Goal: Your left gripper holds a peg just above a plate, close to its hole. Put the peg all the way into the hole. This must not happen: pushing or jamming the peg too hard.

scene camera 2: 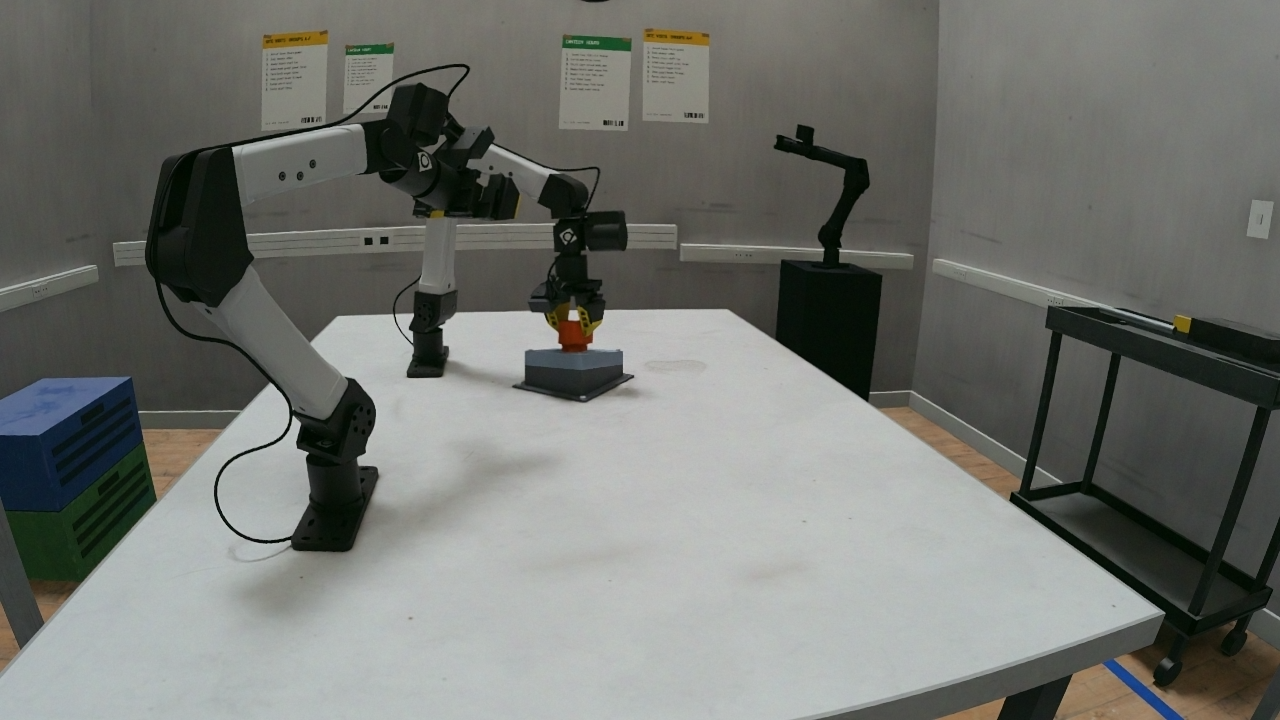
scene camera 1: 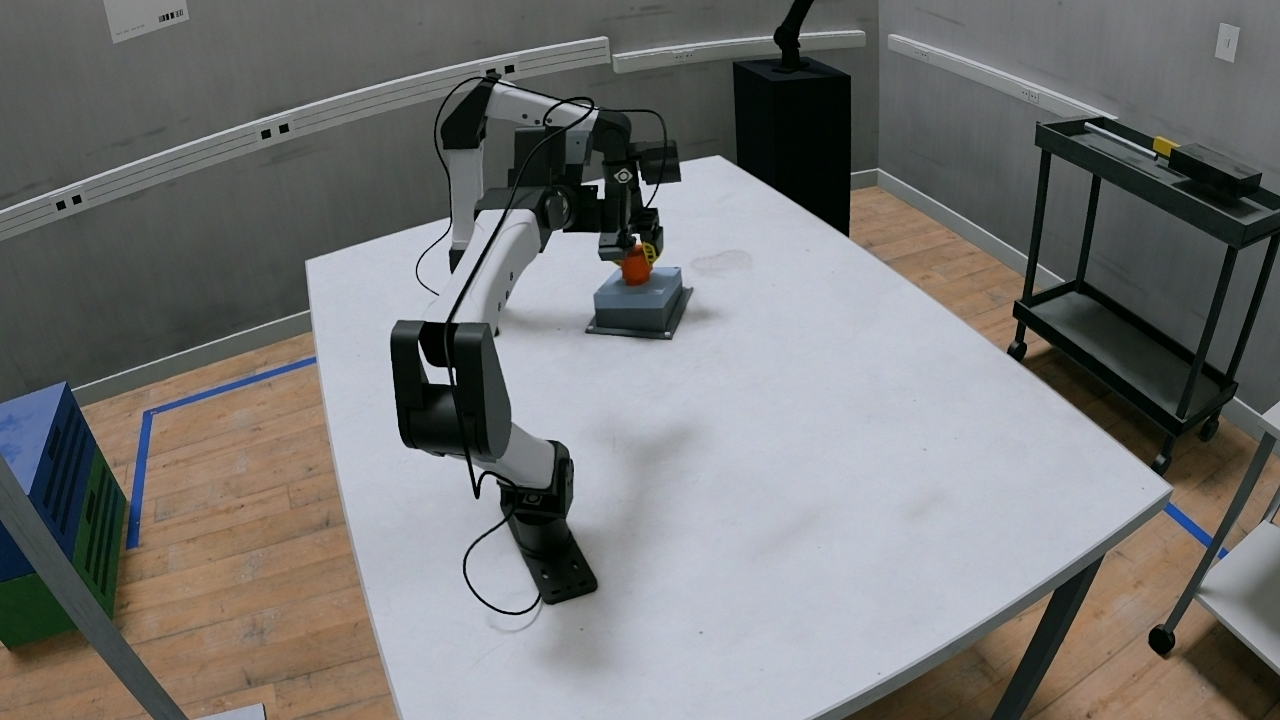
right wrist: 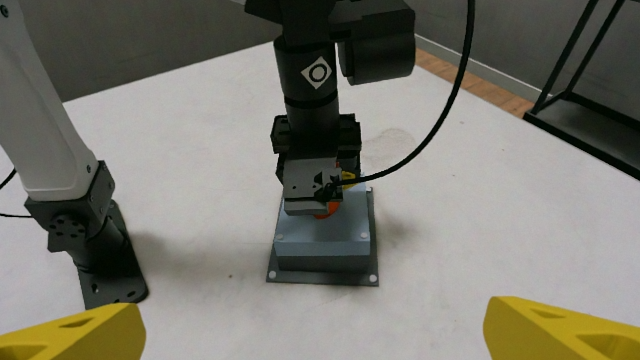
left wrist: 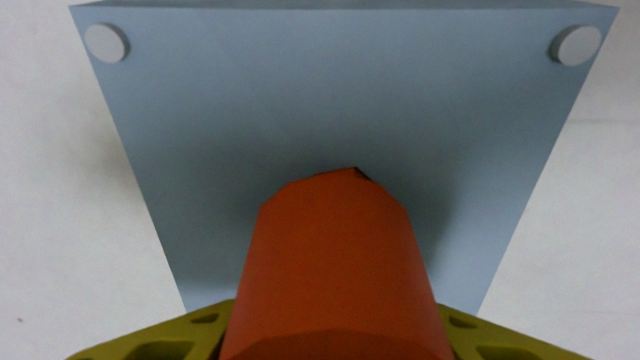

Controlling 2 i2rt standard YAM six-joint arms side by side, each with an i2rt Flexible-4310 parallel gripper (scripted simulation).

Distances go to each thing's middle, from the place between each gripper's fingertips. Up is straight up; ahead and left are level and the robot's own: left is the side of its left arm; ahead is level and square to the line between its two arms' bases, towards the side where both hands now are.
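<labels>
Left hand is 2 cm above the orange peg (scene camera 1: 635,267). Measured from my left hand: blue-grey plate (scene camera 1: 614,293), 5 cm below and 1 cm to the right of it; dark base (scene camera 1: 654,323), 7 cm below and 1 cm to the right of it. Going by its middle, the blue-grey plate is nearer to my left hand than to my right hand.
Right hand (scene camera 2: 484,211) is 25 cm above the orange peg, 14 cm short of it and 24 cm to the right of it. Measured from my right hand: blue-grey plate, 28 cm below, 14 cm ahead of and 23 cm to the left of it; dark base, 30 cm below, 14 cm ahead of and 23 cm to the left of it.
</labels>
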